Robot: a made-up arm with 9 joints. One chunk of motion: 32 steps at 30 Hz.
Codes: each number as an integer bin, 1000 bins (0 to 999) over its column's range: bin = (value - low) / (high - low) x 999, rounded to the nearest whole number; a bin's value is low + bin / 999 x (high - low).
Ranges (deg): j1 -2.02..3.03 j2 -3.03..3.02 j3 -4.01..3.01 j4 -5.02..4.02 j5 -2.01..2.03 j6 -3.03..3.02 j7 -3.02..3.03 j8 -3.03..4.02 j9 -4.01..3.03
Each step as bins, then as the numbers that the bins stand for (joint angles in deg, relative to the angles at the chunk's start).
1 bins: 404 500 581 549 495 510 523 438 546
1 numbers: 0.02 0.00 0.07 -0.05 -0.01 0.06 0.15 0.06 -0.16
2 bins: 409 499 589 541 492 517 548 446 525
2 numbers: 0.05 -0.01 0.13 -0.12 -0.02 0.10 0.30 0.12 -0.31
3 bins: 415 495 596 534 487 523 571 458 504
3 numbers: 0.08 -0.03 0.18 -0.19 -0.04 0.14 0.44 0.20 -0.46
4 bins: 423 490 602 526 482 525 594 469 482
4 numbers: 0.12 -0.06 0.22 -0.26 -0.06 0.15 0.58 0.28 -0.61
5 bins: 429 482 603 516 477 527 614 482 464
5 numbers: 0.15 -0.11 0.23 -0.35 -0.08 0.16 0.70 0.37 -0.74
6 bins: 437 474 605 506 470 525 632 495 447
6 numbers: 0.19 -0.16 0.24 -0.44 -0.11 0.15 0.81 0.46 -0.86
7 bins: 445 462 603 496 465 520 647 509 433
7 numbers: 0.23 -0.23 0.23 -0.53 -0.13 0.12 0.90 0.56 -0.96
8 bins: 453 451 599 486 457 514 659 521 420
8 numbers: 0.27 -0.30 0.20 -0.62 -0.16 0.08 0.97 0.65 -1.05
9 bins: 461 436 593 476 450 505 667 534 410
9 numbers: 0.31 -0.39 0.16 -0.71 -0.19 0.03 1.02 0.74 -1.12
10 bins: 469 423 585 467 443 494 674 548 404
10 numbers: 0.35 -0.47 0.10 -0.79 -0.22 -0.04 1.06 0.84 -1.16
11 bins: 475 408 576 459 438 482 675 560 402
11 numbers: 0.38 -0.56 0.04 -0.87 -0.24 -0.11 1.07 0.92 -1.18
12 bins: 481 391 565 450 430 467 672 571 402
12 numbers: 0.41 -0.66 -0.04 -0.95 -0.27 -0.20 1.05 1.00 -1.18
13 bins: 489 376 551 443 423 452 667 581 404
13 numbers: 0.45 -0.75 -0.14 -1.01 -0.30 -0.29 1.02 1.07 -1.16
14 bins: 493 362 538 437 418 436 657 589 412
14 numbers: 0.47 -0.84 -0.23 -1.07 -0.32 -0.39 0.96 1.13 -1.11
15 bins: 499 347 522 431 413 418 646 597 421
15 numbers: 0.50 -0.93 -0.34 -1.12 -0.34 -0.50 0.89 1.18 -1.04
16 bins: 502 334 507 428 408 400 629 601 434
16 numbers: 0.52 -1.01 -0.45 -1.15 -0.36 -0.61 0.79 1.21 -0.95
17 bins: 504 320 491 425 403 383 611 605 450
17 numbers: 0.53 -1.09 -0.56 -1.17 -0.38 -0.71 0.68 1.24 -0.84
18 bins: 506 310 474 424 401 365 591 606 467
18 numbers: 0.54 -1.15 -0.68 -1.18 -0.39 -0.82 0.56 1.25 -0.72
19 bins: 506 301 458 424 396 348 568 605 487
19 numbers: 0.54 -1.21 -0.79 -1.18 -0.41 -0.92 0.42 1.24 -0.58
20 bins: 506 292 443 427 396 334 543 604 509
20 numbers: 0.54 -1.26 -0.90 -1.16 -0.41 -1.01 0.27 1.23 -0.42
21 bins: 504 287 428 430 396 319 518 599 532
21 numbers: 0.53 -1.29 -1.00 -1.13 -0.41 -1.10 0.12 1.20 -0.26
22 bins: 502 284 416 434 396 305 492 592 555
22 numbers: 0.52 -1.31 -1.09 -1.09 -0.41 -1.18 -0.04 1.15 -0.10
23 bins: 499 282 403 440 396 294 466 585 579
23 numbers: 0.50 -1.32 -1.18 -1.04 -0.41 -1.25 -0.20 1.10 0.07
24 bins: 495 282 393 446 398 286 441 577 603
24 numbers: 0.48 -1.32 -1.25 -0.98 -0.40 -1.30 -0.35 1.04 0.24
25 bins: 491 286 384 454 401 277 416 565 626
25 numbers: 0.46 -1.30 -1.31 -0.91 -0.39 -1.35 -0.50 0.96 0.40
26 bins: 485 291 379 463 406 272 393 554 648
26 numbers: 0.43 -1.27 -1.35 -0.83 -0.37 -1.38 -0.64 0.88 0.56
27 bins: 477 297 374 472 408 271 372 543 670
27 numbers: 0.39 -1.23 -1.38 -0.75 -0.36 -1.39 -0.77 0.80 0.71
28 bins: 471 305 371 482 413 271 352 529 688
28 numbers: 0.36 -1.18 -1.40 -0.66 -0.34 -1.39 -0.89 0.70 0.84
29 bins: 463 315 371 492 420 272 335 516 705
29 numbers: 0.32 -1.12 -1.40 -0.57 -0.31 -1.38 -0.99 0.61 0.96
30 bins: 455 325 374 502 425 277 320 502 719
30 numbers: 0.28 -1.06 -1.38 -0.48 -0.29 -1.35 -1.08 0.51 1.06
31 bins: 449 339 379 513 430 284 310 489 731
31 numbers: 0.25 -0.98 -1.35 -0.38 -0.27 -1.31 -1.14 0.42 1.14
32 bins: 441 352 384 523 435 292 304 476 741
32 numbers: 0.21 -0.90 -1.31 -0.29 -0.25 -1.26 -1.18 0.33 1.21
